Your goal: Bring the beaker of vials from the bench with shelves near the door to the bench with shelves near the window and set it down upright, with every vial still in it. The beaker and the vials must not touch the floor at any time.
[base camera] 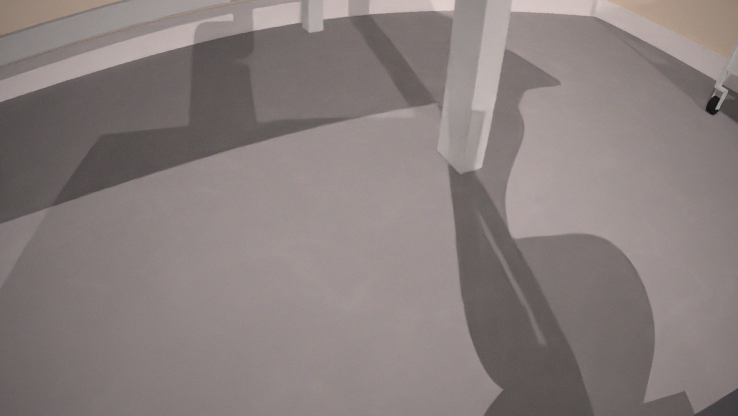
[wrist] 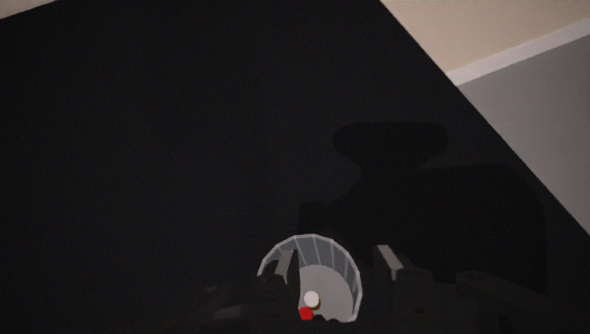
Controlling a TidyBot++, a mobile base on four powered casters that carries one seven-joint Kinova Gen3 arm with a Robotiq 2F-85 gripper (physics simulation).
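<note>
The clear beaker (wrist: 322, 252) stands upright on a black bench top (wrist: 175, 125), low in the wrist view. Inside it show a vial with a white cap (wrist: 311, 299) and a red cap (wrist: 306, 314), with dark caps partly visible beside them; the near part is hidden by my gripper. My gripper (wrist: 336, 267) is partly open and empty, above the beaker. In the wrist view its left finger overlaps the beaker's opening, and its right finger is outside the right rim. Which bench this is cannot be told.
The bench top's edge runs diagonally at the right of the wrist view, with grey floor (wrist: 540, 110) and a beige wall beyond. In the base view a white bench leg (base camera: 467, 93) stands ahead, and a black caster (base camera: 713, 104) shows at far right.
</note>
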